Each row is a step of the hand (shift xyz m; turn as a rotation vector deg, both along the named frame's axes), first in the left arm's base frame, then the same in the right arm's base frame.
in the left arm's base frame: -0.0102 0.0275 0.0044 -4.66 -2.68 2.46
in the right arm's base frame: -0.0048 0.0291 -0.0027 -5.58 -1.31 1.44
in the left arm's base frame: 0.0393 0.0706 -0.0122 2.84 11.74 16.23
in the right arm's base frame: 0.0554 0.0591 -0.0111 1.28 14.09 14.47
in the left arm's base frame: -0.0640 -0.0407 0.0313 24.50 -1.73 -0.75
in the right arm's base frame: -0.0769 -0.0222 0.0179 22.98 -5.97 6.35
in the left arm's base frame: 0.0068 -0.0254 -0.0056 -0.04 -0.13 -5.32
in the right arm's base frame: 0.0023 -0.0268 0.0003 1.23 -1.18 -5.04
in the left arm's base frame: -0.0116 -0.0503 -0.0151 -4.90 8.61 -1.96
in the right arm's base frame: -0.0182 -0.0496 -0.0101 -2.30 8.75 -4.49
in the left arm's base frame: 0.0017 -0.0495 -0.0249 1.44 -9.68 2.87
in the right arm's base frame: -0.0030 -0.0530 -0.0159 -1.43 -9.01 4.55
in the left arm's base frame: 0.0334 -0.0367 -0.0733 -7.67 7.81 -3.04
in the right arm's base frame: 0.0415 -0.0557 -0.0549 -4.83 8.23 -6.17
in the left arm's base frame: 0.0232 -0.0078 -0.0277 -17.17 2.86 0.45
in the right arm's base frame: 0.0270 -0.0170 -0.0187 -15.73 5.76 -4.76
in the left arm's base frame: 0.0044 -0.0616 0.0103 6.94 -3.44 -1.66
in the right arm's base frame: -0.0116 -0.0581 0.0201 6.22 -4.83 0.86
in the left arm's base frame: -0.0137 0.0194 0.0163 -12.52 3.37 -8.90
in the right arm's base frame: -0.0127 0.0243 0.0088 -8.95 3.60 -12.42
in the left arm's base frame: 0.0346 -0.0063 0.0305 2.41 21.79 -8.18
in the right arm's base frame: 0.0239 -0.0059 0.0395 8.97 18.99 -10.31
